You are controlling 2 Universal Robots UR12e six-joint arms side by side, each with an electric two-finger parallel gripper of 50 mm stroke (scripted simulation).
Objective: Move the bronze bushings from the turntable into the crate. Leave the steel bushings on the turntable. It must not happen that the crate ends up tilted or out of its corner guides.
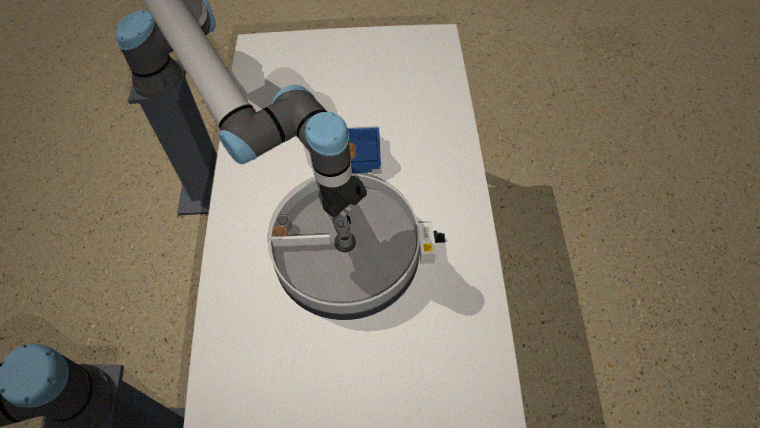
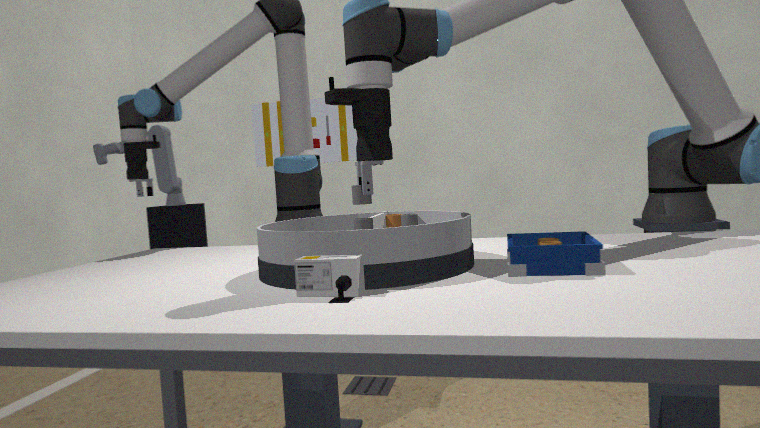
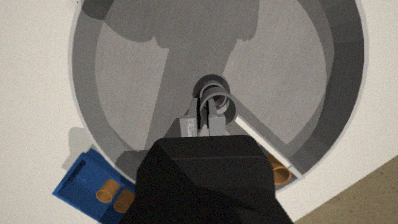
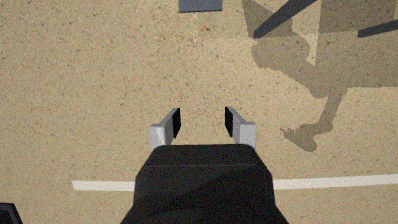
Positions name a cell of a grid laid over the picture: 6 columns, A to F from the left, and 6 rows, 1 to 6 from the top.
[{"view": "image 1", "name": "blue crate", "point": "C2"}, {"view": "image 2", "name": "my left gripper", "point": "C3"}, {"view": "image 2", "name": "my right gripper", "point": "B3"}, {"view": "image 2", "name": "blue crate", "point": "E4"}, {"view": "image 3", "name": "my left gripper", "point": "D3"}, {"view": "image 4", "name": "my right gripper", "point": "D4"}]
